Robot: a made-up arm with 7 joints.
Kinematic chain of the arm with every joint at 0, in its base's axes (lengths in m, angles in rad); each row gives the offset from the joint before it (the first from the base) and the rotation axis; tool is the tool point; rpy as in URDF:
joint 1: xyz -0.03 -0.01 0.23 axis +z
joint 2: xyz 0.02 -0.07 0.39 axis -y
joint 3: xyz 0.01 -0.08 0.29 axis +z
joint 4: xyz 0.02 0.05 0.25 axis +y
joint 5: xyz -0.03 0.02 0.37 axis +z
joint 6: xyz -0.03 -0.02 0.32 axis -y
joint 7: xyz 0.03 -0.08 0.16 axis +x
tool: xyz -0.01 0.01 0 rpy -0.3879 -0.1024 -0.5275
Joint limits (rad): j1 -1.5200..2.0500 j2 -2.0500..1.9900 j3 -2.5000..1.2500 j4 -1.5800..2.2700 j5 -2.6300..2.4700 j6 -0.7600..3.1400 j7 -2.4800..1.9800
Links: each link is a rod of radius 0.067 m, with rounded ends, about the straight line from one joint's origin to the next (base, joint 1, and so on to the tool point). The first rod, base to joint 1, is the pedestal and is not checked.
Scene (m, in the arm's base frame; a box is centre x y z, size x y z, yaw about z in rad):
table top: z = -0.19
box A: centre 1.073 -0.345 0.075 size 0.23 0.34 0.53 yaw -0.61
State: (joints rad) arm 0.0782 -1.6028 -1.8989 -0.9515 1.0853 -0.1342 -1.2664
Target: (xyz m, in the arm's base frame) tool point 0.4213 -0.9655 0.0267
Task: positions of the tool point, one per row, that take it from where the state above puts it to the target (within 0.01 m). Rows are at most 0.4 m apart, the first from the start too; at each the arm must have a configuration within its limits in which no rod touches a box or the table.
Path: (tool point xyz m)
1: 1.1159 0.2321 0.4353
2: 1.1344 -0.0590 0.5238
3: 1.0730 -0.3450 0.6078
4: 0.9395 -0.6338 0.4039
5: 0.7101 -0.8494 0.2075
6: 0.4213 -0.9655 0.0267

